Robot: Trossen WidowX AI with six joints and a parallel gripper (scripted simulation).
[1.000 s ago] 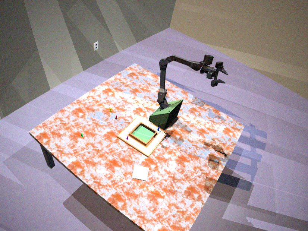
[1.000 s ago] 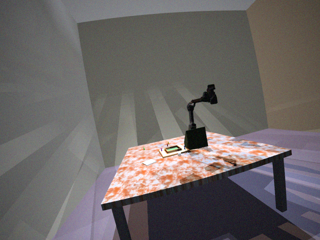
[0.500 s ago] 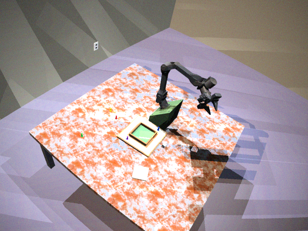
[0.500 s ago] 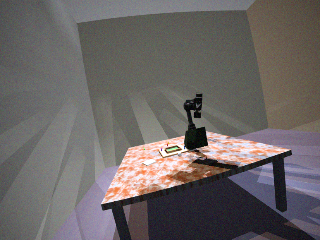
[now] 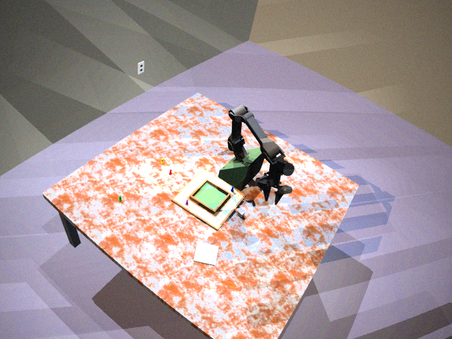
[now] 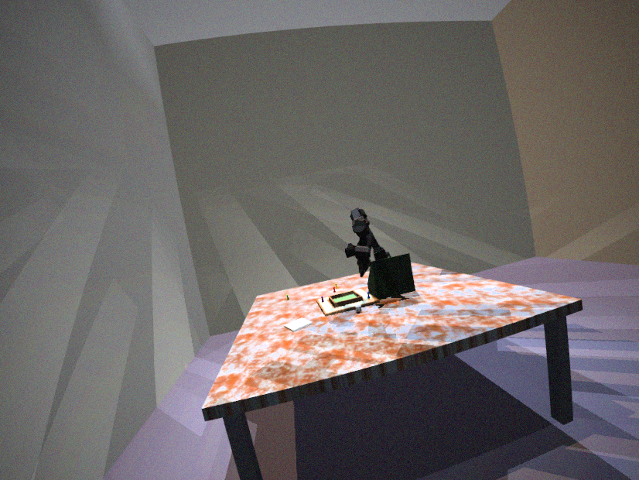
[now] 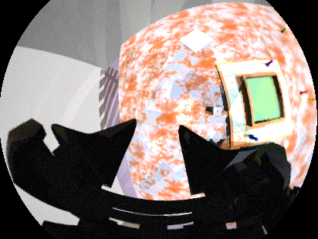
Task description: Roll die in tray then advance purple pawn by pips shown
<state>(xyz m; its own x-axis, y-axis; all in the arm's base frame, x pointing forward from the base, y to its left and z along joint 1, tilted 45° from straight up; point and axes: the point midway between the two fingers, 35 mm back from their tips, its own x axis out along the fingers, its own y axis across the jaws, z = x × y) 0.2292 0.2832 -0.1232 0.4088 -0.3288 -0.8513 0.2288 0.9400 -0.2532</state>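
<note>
Now: gripper tip 1 cm short of the white die, 12 cm to the left of it and 18 cm above it. Round my gripper tip: green-floored tray: 4 cm ahead, 30 cm to the right, 19 cm below; white card: 31 cm ahead, 11 cm to the right, 19 cm below; blue pawn: 8 cm behind, 24 cm to the right, 17 cm below.
</note>
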